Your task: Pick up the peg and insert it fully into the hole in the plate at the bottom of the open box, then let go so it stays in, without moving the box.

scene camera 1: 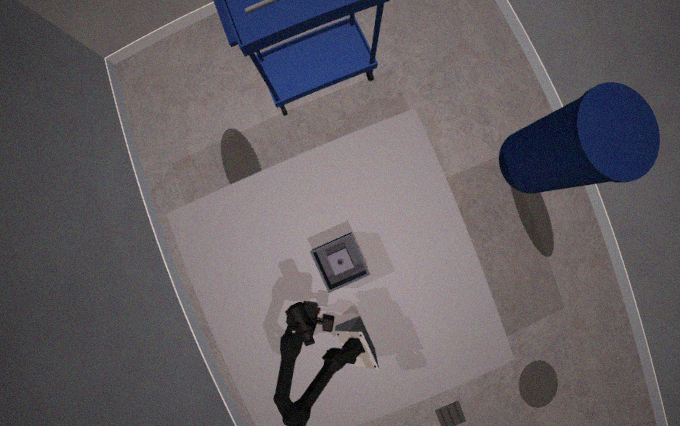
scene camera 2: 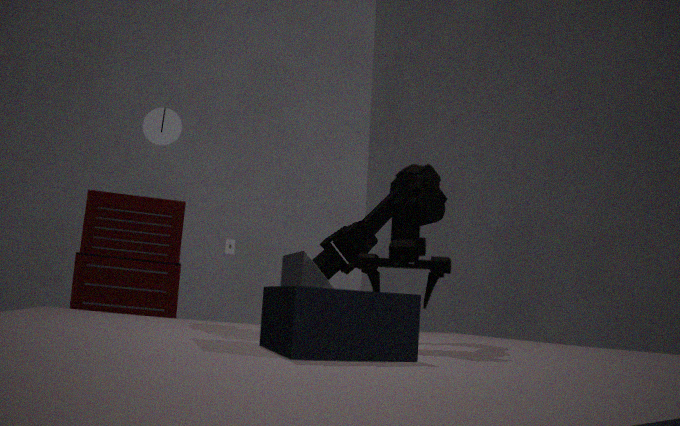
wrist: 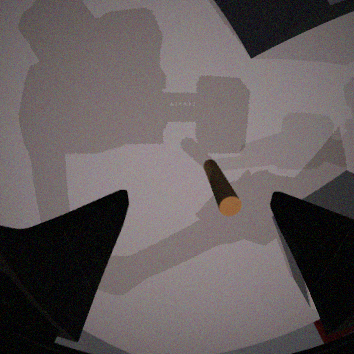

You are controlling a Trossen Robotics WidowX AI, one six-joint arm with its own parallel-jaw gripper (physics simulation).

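Where they show: gripper, fingertip midpoint: (wrist: pixel 201 198); arm's base, origin of the base link: (scene camera 1: pixel 357 344) (scene camera 2: pixel 314 275).
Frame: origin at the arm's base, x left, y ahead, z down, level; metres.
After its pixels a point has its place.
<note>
The peg (wrist: pixel 230 206) @(z 0.058, x 0.114, y 0.163 m) stands upright on the table in the wrist view, with an orange-brown round top and a dark side. It cannot be made out in the scene views. My gripper (scene camera 2: pixel 400 298) @(z 0.059, x 0.127, y 0.177 m) (wrist: pixel 201 198) @(z 0.059, x 0.127, y 0.177 m) is open and empty, pointing down. In the wrist view the peg's top shows between the two fingers, nearer the right one. The open box (scene camera 1: pixel 360 253) @(z 0.040, x -0.160, y 0.336 m) (scene camera 2: pixel 351 326) @(z 0.090, x -0.077, y 0.427 m) (wrist: pixel 295 25) @(z 0.067, x 0.027, y 0.236 m) is dark grey-blue and stands beyond the gripper. In scene camera 1 the pale plate (scene camera 1: pixel 346 268) @(z 0.080, x -0.079, y 0.295 m) shows at its bottom with a small dark hole (scene camera 1: pixel 340 261). In scene camera 2 the box partly hides one finger.
A grey slanted block (scene camera 2: pixel 296 270) @(z -0.006, x -0.046, y 0.016 m) (wrist: pixel 335 195) @(z 0.112, x -0.001, y 0.062 m) at the arm's base stands on the table (scene camera 1: pixel 401 165) @(z 0.138, x -0.489, y 0.616 m). The arm (scene camera 1: pixel 286 366) @(z -0.231, x 0.208, y 0.120 m) bends out to one side. A blue cart (scene camera 1: pixel 313 67), a blue cylinder (scene camera 1: pixel 617 130) and a red drawer cabinet (scene camera 2: pixel 127 240) stand off the table.
</note>
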